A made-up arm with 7 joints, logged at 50 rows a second.
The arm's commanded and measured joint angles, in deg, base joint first. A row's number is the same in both.
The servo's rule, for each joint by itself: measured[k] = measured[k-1] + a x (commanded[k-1-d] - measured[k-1]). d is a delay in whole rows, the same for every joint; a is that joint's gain. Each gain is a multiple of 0.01, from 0.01 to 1. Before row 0 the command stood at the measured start. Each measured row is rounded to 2 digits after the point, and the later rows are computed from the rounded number. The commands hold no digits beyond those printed.
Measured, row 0: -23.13, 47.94, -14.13, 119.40, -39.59, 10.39, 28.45
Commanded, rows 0 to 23: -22.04, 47.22, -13.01, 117.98, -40.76, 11.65, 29.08; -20.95, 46.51, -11.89, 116.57, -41.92, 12.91, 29.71; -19.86, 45.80, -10.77, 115.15, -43.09, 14.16, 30.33; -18.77, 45.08, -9.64, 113.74, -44.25, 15.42, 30.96; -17.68, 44.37, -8.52, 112.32, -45.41, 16.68, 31.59; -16.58, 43.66, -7.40, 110.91, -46.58, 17.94, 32.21; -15.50, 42.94, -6.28, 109.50, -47.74, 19.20, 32.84; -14.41, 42.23, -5.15, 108.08, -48.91, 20.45, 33.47; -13.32, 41.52, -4.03, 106.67, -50.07, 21.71, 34.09; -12.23, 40.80, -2.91, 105.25, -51.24, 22.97, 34.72; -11.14, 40.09, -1.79, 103.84, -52.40, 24.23, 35.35; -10.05, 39.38, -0.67, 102.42, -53.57, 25.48, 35.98; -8.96, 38.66, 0.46, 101.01, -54.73, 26.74, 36.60; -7.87, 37.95, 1.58, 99.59, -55.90, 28.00, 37.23; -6.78, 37.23, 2.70, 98.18, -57.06, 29.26, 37.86; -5.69, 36.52, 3.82, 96.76, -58.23, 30.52, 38.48; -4.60, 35.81, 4.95, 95.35, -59.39, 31.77, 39.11; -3.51, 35.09, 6.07, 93.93, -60.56, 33.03, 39.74; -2.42, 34.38, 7.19, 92.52, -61.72, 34.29, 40.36; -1.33, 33.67, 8.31, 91.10, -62.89, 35.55, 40.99; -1.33, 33.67, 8.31, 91.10, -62.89, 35.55, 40.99; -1.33, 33.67, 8.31, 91.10, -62.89, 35.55, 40.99; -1.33, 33.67, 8.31, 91.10, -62.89, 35.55, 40.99; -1.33, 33.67, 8.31, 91.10, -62.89, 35.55, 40.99
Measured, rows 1 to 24: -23.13, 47.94, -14.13, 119.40, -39.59, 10.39, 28.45; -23.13, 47.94, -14.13, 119.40, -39.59, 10.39, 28.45; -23.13, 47.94, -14.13, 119.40, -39.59, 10.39, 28.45; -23.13, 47.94, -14.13, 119.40, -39.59, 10.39, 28.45; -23.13, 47.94, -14.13, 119.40, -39.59, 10.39, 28.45; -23.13, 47.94, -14.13, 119.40, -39.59, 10.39, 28.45; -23.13, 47.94, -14.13, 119.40, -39.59, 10.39, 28.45; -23.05, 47.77, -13.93, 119.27, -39.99, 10.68, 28.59; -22.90, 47.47, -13.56, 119.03, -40.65, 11.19, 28.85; -22.69, 47.07, -13.06, 118.68, -41.48, 11.87, 29.19; -22.42, 46.59, -12.44, 118.24, -42.42, 12.69, 29.60; -22.09, 46.06, -11.73, 117.71, -43.44, 13.61, 30.06; -21.70, 45.48, -10.95, 117.10, -44.51, 14.61, 30.55; -21.27, 44.87, -10.11, 116.42, -45.61, 15.67, 31.08; -20.79, 44.24, -9.22, 115.67, -46.73, 16.77, 31.63; -20.27, 43.59, -8.29, 114.86, -47.87, 17.91, 32.20; -19.71, 42.92, -7.32, 114.00, -49.02, 19.07, 32.78; -19.11, 42.24, -6.32, 113.09, -50.17, 20.26, 33.37; -18.48, 41.55, -5.30, 112.13, -51.33, 21.46, 33.97; -17.81, 40.86, -4.26, 111.13, -52.49, 22.67, 34.57; -17.11, 40.16, -3.21, 110.09, -53.65, 23.90, 35.18; -16.39, 39.46, -2.15, 109.02, -54.81, 25.13, 35.80; -15.64, 38.75, -1.08, 107.92, -55.97, 26.37, 36.42; -14.87, 38.04, 0.01, 106.79, -57.13, 27.61, 37.04
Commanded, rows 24 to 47: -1.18, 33.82, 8.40, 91.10, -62.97, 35.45, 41.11; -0.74, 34.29, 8.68, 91.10, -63.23, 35.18, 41.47; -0.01, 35.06, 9.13, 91.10, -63.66, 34.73, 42.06; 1.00, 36.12, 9.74, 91.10, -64.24, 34.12, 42.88; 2.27, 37.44, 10.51, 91.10, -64.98, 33.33, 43.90; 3.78, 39.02, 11.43, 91.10, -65.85, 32.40, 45.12; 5.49, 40.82, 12.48, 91.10, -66.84, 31.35, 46.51; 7.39, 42.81, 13.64, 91.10, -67.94, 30.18, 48.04; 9.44, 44.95, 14.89, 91.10, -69.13, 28.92, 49.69; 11.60, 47.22, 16.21, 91.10, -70.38, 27.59, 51.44; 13.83, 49.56, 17.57, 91.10, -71.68, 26.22, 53.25; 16.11, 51.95, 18.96, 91.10, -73.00, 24.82, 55.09; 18.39, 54.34, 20.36, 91.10, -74.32, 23.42, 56.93; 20.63, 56.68, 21.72, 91.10, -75.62, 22.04, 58.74; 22.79, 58.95, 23.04, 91.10, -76.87, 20.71, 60.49; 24.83, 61.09, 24.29, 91.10, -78.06, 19.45, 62.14; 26.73, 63.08, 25.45, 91.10, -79.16, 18.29, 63.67; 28.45, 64.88, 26.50, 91.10, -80.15, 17.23, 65.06; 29.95, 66.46, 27.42, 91.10, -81.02, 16.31, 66.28; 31.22, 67.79, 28.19, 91.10, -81.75, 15.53, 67.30; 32.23, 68.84, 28.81, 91.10, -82.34, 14.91, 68.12; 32.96, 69.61, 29.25, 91.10, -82.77, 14.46, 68.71; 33.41, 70.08, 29.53, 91.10, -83.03, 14.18, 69.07; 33.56, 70.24, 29.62, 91.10, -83.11, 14.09, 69.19
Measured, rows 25 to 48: -14.07, 37.33, 1.10, 105.63, -58.30, 28.86, 37.66; -13.25, 36.62, 2.20, 104.45, -59.46, 30.11, 38.28; -12.42, 35.91, 3.30, 103.25, -60.63, 31.36, 38.90; -11.64, 35.37, 4.20, 102.16, -61.40, 32.32, 39.38; -10.92, 34.96, 4.94, 101.16, -61.91, 33.06, 39.75; -10.25, 34.65, 5.55, 100.25, -62.24, 33.63, 40.04; -9.63, 34.41, 6.05, 99.43, -62.46, 34.07, 40.26; -9.04, 34.27, 6.47, 98.68, -62.63, 34.39, 40.46; -8.46, 34.27, 6.87, 98.00, -62.83, 34.57, 40.69; -7.87, 34.46, 7.28, 97.38, -63.11, 34.61, 41.01; -7.25, 34.86, 7.72, 96.81, -63.49, 34.50, 41.44; -6.58, 35.48, 8.22, 96.30, -64.00, 34.23, 42.01; -5.85, 36.33, 8.80, 95.83, -64.63, 33.81, 42.73; -5.06, 37.41, 9.46, 95.40, -65.38, 33.24, 43.60; -4.19, 38.71, 10.21, 95.01, -66.25, 32.54, 44.62; -3.24, 40.21, 11.05, 94.66, -67.23, 31.71, 45.79; -2.20, 41.89, 11.98, 94.34, -68.30, 30.76, 47.09; -1.08, 43.73, 12.99, 94.05, -69.45, 29.72, 48.51; 0.12, 45.70, 14.06, 93.78, -70.66, 28.59, 50.02; 1.40, 47.77, 15.19, 93.54, -71.90, 27.40, 51.61; 2.75, 49.91, 16.37, 93.32, -73.16, 26.17, 53.25; 4.15, 52.08, 17.57, 93.12, -74.42, 24.91, 54.92; 5.60, 54.24, 18.78, 92.94, -75.66, 23.65, 56.58; 7.08, 56.36, 19.98, 92.77, -76.85, 22.42, 58.21
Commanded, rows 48 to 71: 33.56, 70.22, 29.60, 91.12, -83.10, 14.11, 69.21; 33.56, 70.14, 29.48, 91.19, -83.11, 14.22, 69.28; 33.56, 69.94, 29.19, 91.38, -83.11, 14.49, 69.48; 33.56, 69.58, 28.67, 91.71, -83.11, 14.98, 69.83; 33.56, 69.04, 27.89, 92.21, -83.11, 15.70, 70.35; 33.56, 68.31, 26.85, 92.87, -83.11, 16.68, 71.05; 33.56, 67.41, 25.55, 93.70, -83.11, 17.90, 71.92; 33.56, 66.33, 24.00, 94.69, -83.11, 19.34, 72.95; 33.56, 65.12, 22.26, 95.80, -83.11, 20.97, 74.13; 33.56, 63.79, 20.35, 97.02, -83.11, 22.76, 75.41; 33.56, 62.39, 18.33, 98.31, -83.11, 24.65, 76.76; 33.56, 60.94, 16.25, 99.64, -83.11, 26.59, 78.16; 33.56, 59.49, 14.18, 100.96, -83.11, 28.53, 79.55; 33.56, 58.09, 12.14, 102.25, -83.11, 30.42, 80.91; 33.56, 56.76, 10.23, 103.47, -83.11, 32.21, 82.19; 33.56, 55.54, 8.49, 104.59, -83.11, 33.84, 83.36; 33.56, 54.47, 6.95, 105.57, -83.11, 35.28, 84.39; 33.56, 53.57, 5.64, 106.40, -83.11, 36.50, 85.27; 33.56, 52.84, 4.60, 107.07, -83.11, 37.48, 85.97; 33.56, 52.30, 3.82, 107.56, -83.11, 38.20, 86.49; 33.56, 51.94, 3.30, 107.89, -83.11, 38.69, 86.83; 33.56, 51.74, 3.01, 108.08, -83.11, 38.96, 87.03; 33.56, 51.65, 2.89, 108.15, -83.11, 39.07, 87.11; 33.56, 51.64, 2.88, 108.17, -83.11, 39.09, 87.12
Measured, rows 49 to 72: 8.58, 58.40, 21.15, 92.62, -77.97, 21.23, 59.79; 10.08, 60.33, 22.28, 92.48, -79.01, 20.10, 61.28; 11.56, 62.12, 23.34, 92.36, -79.94, 19.05, 62.66; 13.01, 63.73, 24.32, 92.25, -80.76, 18.10, 63.92; 14.41, 65.14, 25.21, 92.15, -81.44, 17.26, 65.02; 15.74, 66.33, 25.99, 92.06, -81.98, 16.55, 65.95; 16.99, 67.27, 26.64, 91.97, -82.36, 15.98, 66.70; 18.15, 67.98, 27.17, 91.89, -82.61, 15.55, 67.28; 19.23, 68.50, 27.59, 91.83, -82.78, 15.24, 67.74; 20.23, 68.85, 27.88, 91.79, -82.89, 15.07, 68.14; 21.16, 69.03, 28.02, 91.78, -82.96, 15.05, 68.53; 22.03, 69.03, 28.00, 91.82, -83.01, 15.20, 68.95; 22.84, 68.86, 27.79, 91.91, -83.04, 15.54, 69.43; 23.59, 68.51, 27.39, 92.07, -83.06, 16.08, 70.00; 24.29, 67.99, 26.78, 92.31, -83.08, 16.83, 70.68; 24.94, 67.30, 25.97, 92.62, -83.09, 17.78, 71.47; 25.54, 66.46, 24.96, 93.02, -83.10, 18.93, 72.38; 26.10, 65.48, 23.77, 93.50, -83.10, 20.25, 73.39; 26.62, 64.39, 22.42, 94.05, -83.10, 21.71, 74.49; 27.11, 63.21, 20.94, 94.67, -83.10, 23.28, 75.65; 27.56, 61.98, 19.36, 95.35, -83.10, 24.92, 76.86; 27.98, 60.73, 17.72, 96.08, -83.10, 26.60, 78.09; 28.37, 59.48, 16.06, 96.85, -83.10, 28.27, 79.30; 28.73, 58.28, 14.42, 97.63, -83.10, 29.88, 80.47
